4 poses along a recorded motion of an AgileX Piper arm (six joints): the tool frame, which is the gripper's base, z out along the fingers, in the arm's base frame.
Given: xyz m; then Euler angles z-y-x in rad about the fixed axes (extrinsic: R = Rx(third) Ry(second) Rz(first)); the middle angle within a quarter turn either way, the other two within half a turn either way.
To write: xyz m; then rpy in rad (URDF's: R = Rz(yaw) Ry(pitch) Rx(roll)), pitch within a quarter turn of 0, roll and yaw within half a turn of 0. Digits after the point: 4 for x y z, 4 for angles.
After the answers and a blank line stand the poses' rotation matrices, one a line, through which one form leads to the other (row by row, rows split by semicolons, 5 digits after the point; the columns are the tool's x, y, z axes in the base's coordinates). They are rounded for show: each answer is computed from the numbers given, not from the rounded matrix.
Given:
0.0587 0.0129 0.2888 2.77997 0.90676 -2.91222
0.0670 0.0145 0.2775 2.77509 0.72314 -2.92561
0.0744 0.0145 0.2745 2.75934 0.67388 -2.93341
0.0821 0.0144 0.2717 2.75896 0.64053 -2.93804
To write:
0.0587 0.0129 0.2888 -3.0442 0.9235 -2.8436
0.0670 0.0145 0.2775 -3.0985 0.7481 -2.8401
0.0744 0.0145 0.2745 -3.0946 0.6992 -2.8154
0.0821 0.0144 0.2717 -3.1021 0.6667 -2.8130

-0.57644 -0.21804 0.78751; -0.17705 0.97417 0.14013; -0.79773 -0.05866 -0.60016
-0.69994 -0.26867 0.66174; -0.21763 0.96272 0.16067; -0.68024 -0.03155 -0.73231
-0.72501 -0.29147 0.62402; -0.24529 0.95590 0.16150; -0.64358 -0.03598 -0.76453
-0.74380 -0.29936 0.59762; -0.25358 0.95364 0.16208; -0.61843 -0.03099 -0.78523

